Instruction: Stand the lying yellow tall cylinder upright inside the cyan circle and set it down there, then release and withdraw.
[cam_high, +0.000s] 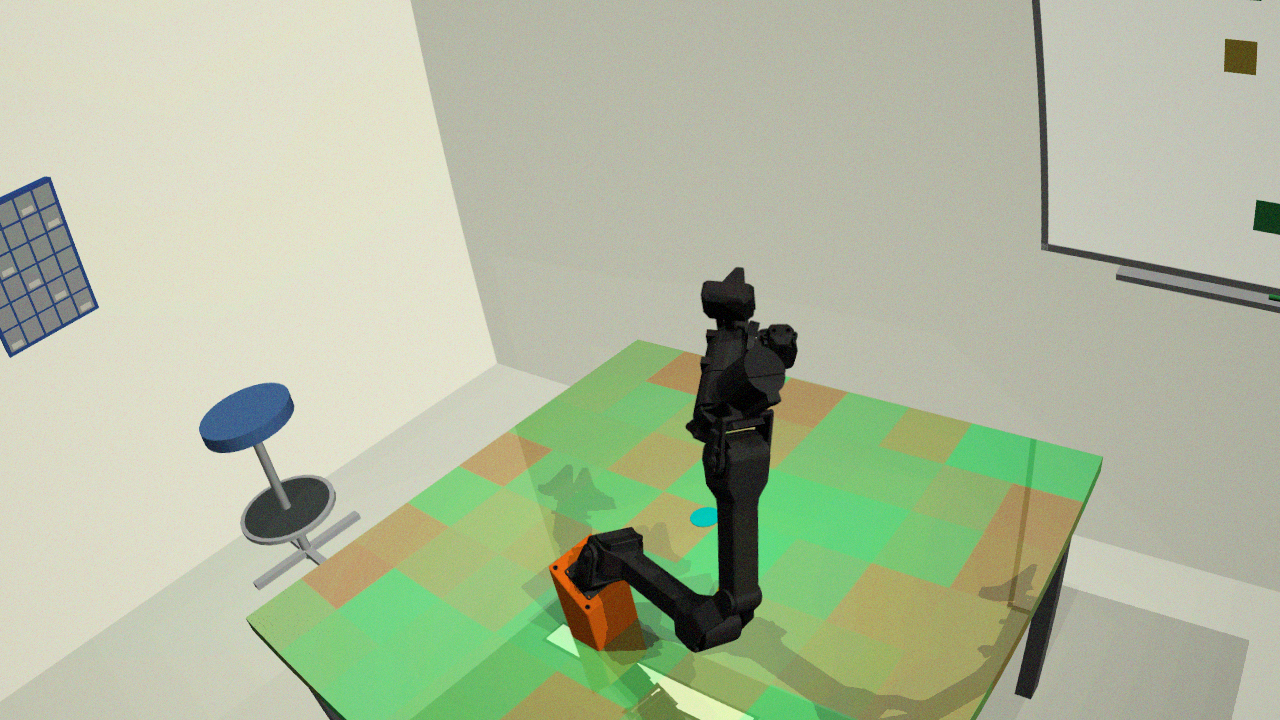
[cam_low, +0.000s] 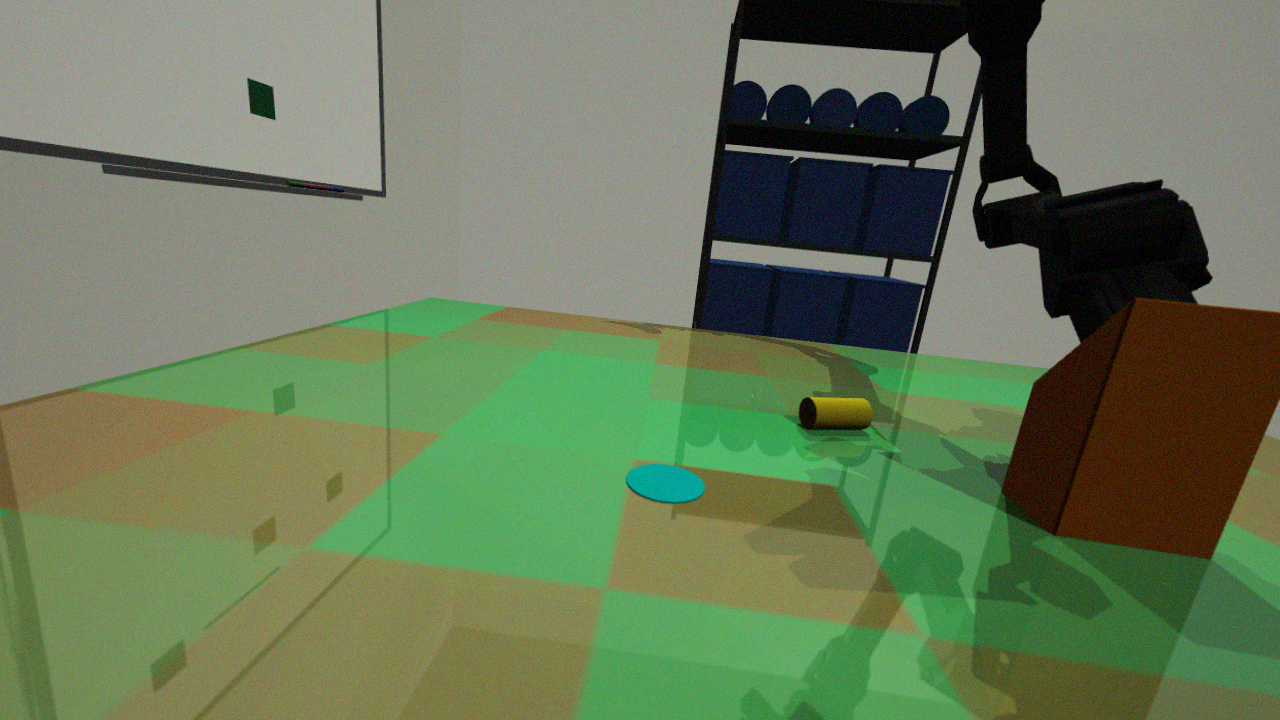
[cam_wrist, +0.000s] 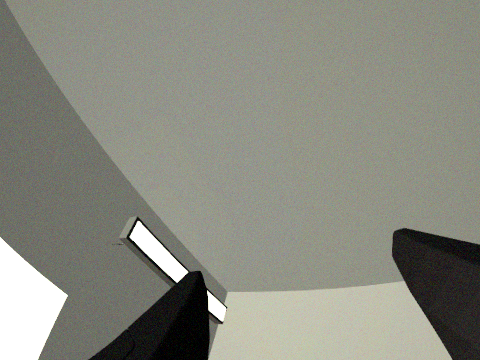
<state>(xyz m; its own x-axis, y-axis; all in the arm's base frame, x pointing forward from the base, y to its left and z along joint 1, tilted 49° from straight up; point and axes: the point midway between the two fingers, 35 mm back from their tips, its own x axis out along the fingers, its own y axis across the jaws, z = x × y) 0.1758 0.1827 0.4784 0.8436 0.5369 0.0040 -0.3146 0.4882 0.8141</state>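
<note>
The yellow tall cylinder is 59 cm below my gripper tip, 9 cm to the left of it and 3 cm behind it. Also, from my gripper tip: cyan circle (60 cm below, 27 cm to the left, 14 cm ahead).
</note>
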